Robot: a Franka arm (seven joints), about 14 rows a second.
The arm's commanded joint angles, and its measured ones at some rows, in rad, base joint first. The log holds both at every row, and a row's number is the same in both.
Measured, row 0: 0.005 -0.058 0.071 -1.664 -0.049 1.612 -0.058
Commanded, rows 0 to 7: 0.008 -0.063 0.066 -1.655 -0.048 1.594 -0.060; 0.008 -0.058 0.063 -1.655 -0.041 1.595 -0.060; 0.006 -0.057 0.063 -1.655 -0.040 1.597 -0.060; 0.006 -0.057 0.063 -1.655 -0.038 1.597 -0.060; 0.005 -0.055 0.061 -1.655 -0.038 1.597 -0.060; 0.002 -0.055 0.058 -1.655 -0.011 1.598 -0.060; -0.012 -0.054 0.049 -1.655 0.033 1.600 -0.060; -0.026 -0.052 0.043 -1.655 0.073 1.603 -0.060
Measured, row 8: -0.001 -0.055 0.055 -1.664 0.008 1.612 -0.056
